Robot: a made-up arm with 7 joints. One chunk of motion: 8 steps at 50 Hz.
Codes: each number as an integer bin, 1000 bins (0 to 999) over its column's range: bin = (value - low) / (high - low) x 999, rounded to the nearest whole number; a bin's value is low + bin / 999 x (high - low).
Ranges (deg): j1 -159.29..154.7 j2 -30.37..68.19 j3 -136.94..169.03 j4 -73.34..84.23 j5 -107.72..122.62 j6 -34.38..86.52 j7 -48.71..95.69
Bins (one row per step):
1: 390 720 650 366 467 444 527
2: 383 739 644 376 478 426 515
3: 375 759 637 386 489 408 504
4: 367 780 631 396 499 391 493
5: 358 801 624 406 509 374 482
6: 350 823 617 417 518 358 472
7: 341 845 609 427 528 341 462
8: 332 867 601 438 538 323 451
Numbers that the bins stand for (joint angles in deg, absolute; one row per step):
1: -36.71 40.66 62.14 -15.61 -0.04 19.35 27.46
2: -38.91 42.54 60.30 -14.03 2.49 17.17 25.73
3: -41.43 44.51 58.16 -12.46 5.03 15.00 24.14
4: -43.94 46.58 56.32 -10.88 7.33 12.94 22.55
5: -46.77 48.66 54.18 -9.30 9.64 10.88 20.96
6: -49.28 50.83 52.03 -7.57 11.72 8.95 19.52
7: -52.11 53.00 49.58 -5.99 14.02 6.89 18.07
8: -54.94 55.17 47.13 -4.26 16.33 4.71 16.48

